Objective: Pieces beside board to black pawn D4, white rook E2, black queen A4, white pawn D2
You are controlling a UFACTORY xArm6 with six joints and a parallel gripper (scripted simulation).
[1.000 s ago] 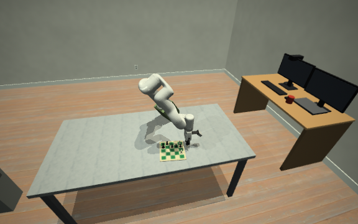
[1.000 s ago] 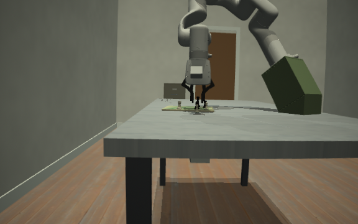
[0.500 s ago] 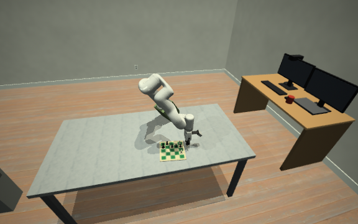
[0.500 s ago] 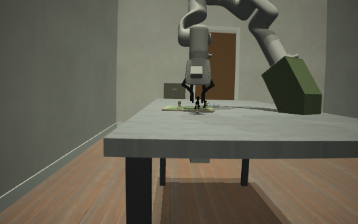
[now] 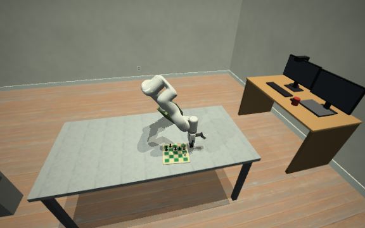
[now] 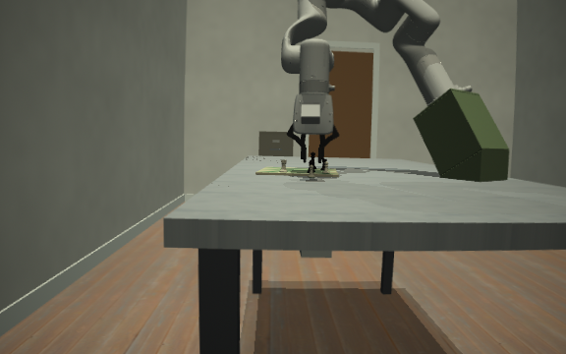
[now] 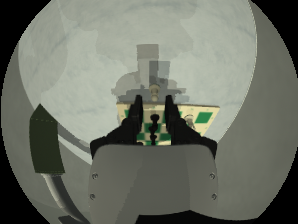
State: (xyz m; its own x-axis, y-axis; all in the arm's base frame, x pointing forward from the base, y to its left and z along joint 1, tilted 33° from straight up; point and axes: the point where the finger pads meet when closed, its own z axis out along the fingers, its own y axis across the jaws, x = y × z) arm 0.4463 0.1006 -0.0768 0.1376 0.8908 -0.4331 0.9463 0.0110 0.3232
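Now: hand 8 cm to the left of the white rook, 6 cm short of it and 4 cm above it. Also, from my hand: chessboard 14 cm to the right, 5 cm below, 1 cm ahead; black queen 21 cm to the right, 4 cm behind, 3 cm below.
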